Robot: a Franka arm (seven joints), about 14 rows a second.
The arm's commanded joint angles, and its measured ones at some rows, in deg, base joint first. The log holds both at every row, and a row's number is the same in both.
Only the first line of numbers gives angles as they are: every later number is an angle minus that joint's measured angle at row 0.
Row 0, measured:
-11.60, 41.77, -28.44, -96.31, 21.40, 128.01, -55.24
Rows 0 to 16, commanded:
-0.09, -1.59, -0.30, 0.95, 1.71, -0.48, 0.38
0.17, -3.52, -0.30, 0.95, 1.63, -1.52, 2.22
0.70, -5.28, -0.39, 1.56, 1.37, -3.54, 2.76
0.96, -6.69, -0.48, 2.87, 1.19, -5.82, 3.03
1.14, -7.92, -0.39, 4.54, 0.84, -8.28, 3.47
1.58, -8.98, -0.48, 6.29, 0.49, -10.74, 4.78
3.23, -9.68, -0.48, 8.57, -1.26, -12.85, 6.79
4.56, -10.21, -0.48, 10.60, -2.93, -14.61, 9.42
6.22, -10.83, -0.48, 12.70, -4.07, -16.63, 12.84
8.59, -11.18, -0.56, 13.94, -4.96, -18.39, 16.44
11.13, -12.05, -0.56, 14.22, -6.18, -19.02, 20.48
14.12, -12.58, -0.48, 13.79, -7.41, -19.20, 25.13
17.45, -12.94, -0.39, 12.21, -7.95, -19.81, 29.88
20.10, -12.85, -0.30, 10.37, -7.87, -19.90, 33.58
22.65, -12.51, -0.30, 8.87, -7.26, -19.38, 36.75
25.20, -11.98, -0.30, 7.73, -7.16, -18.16, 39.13
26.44, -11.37, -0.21, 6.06, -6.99, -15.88, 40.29
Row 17, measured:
24.12, -11.39, 0.37, 9.57, -6.58, -18.86, 37.65
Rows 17 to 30, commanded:
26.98, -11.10, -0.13, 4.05, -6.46, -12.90, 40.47
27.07, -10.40, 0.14, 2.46, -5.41, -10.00, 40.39
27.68, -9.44, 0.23, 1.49, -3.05, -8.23, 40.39
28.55, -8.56, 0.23, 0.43, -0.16, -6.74, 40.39
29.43, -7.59, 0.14, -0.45, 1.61, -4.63, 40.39
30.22, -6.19, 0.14, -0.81, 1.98, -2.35, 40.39
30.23, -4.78, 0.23, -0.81, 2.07, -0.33, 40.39
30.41, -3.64, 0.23, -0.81, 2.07, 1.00, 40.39
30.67, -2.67, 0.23, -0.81, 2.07, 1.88, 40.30
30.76, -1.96, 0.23, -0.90, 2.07, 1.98, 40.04
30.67, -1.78, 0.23, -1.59, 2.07, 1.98, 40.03
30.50, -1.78, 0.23, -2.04, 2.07, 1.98, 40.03
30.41, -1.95, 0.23, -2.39, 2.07, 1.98, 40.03
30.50, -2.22, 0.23, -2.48, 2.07, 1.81, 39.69
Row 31, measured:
30.08, -0.84, 0.76, -1.18, 0.88, 1.33, 40.47
